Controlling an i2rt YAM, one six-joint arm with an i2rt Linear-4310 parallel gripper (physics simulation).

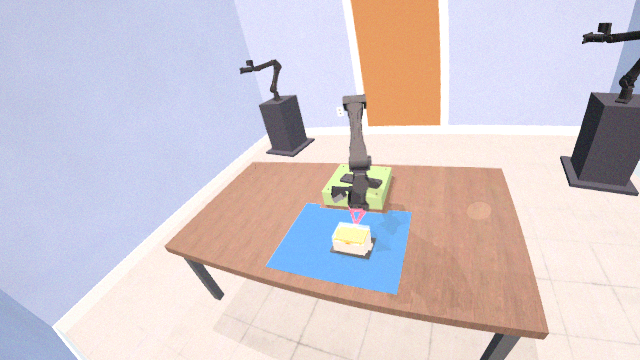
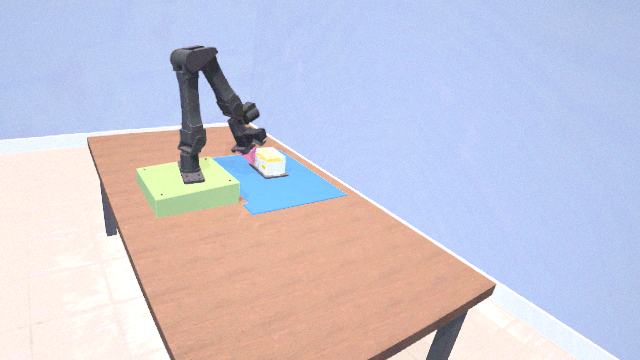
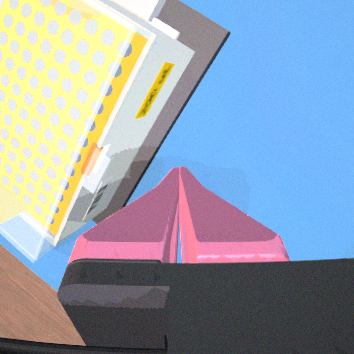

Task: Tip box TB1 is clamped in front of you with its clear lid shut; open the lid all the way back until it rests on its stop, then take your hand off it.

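Frame: origin at the arm's base, x ahead, y left, z up, level; metres.
Seen in the pictures: gripper, fingertip midpoint: (image 1: pixel 355 224) (image 2: pixel 253 164) (image 3: pixel 179 177); arm's base at its link origin: (image 2: pixel 190 172).
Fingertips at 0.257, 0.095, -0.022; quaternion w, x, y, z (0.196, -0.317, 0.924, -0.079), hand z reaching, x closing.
Observation:
Offsets run from my fingertips to a thing's top centre, as dx, dy, dz. "pt": to the spot under its first point. Level surfaces: height alone.
Tip box TB1 {+0.074, +0.020, +0.038} (image 1: pixel 351 246) (image 2: pixel 270 166) (image 3: pixel 135 105) is a whitish box on a dark base plate {pt +0.040, -0.055, -0.031} (image 3: pixel 207 37), with a yellow tip rack inside. Its clear lid {pt +0.086, +0.030, +0.038} (image 1: pixel 351 234) (image 2: pixel 270 154) (image 3: pixel 50 100) lies over the yellow rack and looks shut. A small orange and white latch tab {+0.028, +0.014, +0.025} (image 3: pixel 93 160) shows on the side nearest the fingers. My gripper (image 1: pixel 356 221) (image 2: pixel 252 161) (image 3: pixel 179 177) is shut and empty, its two pink fingertips together. It is beside the box, on the side toward the arm's base. Whether the fingertips touch the box cannot be told.
A blue mat {dz -0.039} (image 1: pixel 305 260) (image 2: pixel 295 195) (image 3: pixel 295 100) lies under the box on the brown table {dz -0.042} (image 1: pixel 450 260) (image 2: pixel 300 265). My arm stands on a green block (image 1: pixel 332 197) (image 2: pixel 220 192) behind the mat. Two other arms on dark pedestals (image 1: pixel 285 125) (image 1: pixel 607 145) stand beyond the table.

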